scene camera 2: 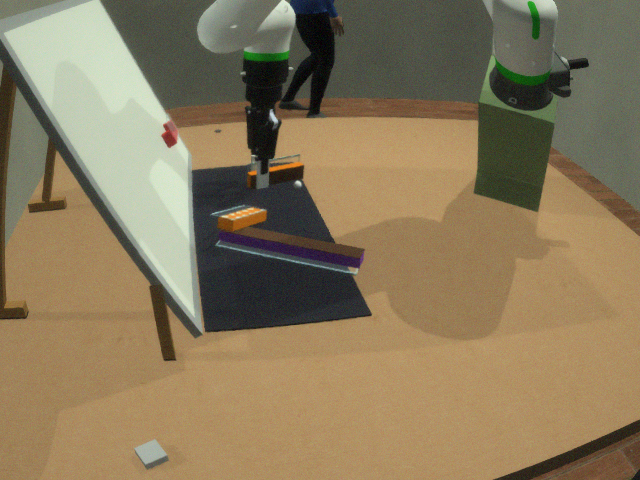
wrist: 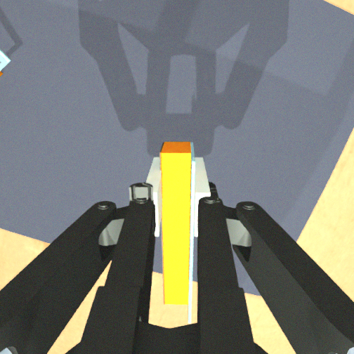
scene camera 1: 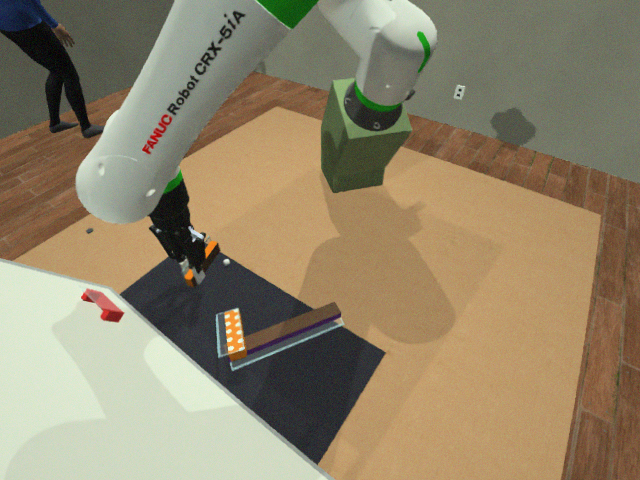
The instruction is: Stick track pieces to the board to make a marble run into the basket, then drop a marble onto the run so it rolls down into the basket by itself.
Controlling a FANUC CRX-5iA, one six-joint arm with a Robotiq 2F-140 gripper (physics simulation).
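Places are measured from the arm's base along level axes (x ahead, y left, z up), in metres.
Pixels of known places: gripper, fingertip midpoint: [scene camera 2: 259, 184] [scene camera 1: 196, 278]; arm's base at its link origin: [scene camera 2: 521, 86] [scene camera 1: 372, 105].
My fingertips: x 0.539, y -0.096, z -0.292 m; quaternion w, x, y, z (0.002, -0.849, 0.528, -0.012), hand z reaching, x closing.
Note:
Ahead of a thing's pixels: the offset from my fingertips to its top centre. "spot": to the spot under its first point. Level surfaces: height alone.
My gripper [scene camera 1: 192, 272] [scene camera 2: 262, 179] [wrist: 178, 173] is shut on an orange track piece {spot: dz +0.029, dx -0.064, dy -0.020 m} [scene camera 1: 210, 252] [scene camera 2: 286, 172] [wrist: 176, 260] with a clear side wall. The piece is on edge; its exact height over the dark mat {dz -0.001 m} [scene camera 1: 289, 400] [scene camera 2: 284, 299] [wrist: 75, 150] is hard to tell. A white marble {dz +0.016, dx -0.081, dy +0.019 m} [scene camera 1: 226, 261] [scene camera 2: 297, 183] lies beside it. A second orange piece {spot: dz +0.040, dx +0.026, dy +0.210 m} [scene camera 1: 234, 330] [scene camera 2: 241, 218] with white dots lies by one end of a long purple-and-brown piece {spot: dz +0.021, dx -0.076, dy +0.280 m} [scene camera 1: 294, 324] [scene camera 2: 294, 248]. The white board [scene camera 1: 41, 356] [scene camera 2: 118, 144] leans over the mat. The basket does not show.
A red bracket {spot: dz +0.170, dx +0.184, dy +0.079 m} [scene camera 1: 103, 304] [scene camera 2: 169, 134] is on the board near its edge. A green pedestal [scene camera 1: 361, 160] [scene camera 2: 511, 155] stands beyond the mat. A small grey block {dz +0.008, dx +0.129, dy +0.738 m} [scene camera 2: 151, 452] lies on the floor near the front. A person [scene camera 1: 62, 77] [scene camera 2: 312, 56] stands at the back.

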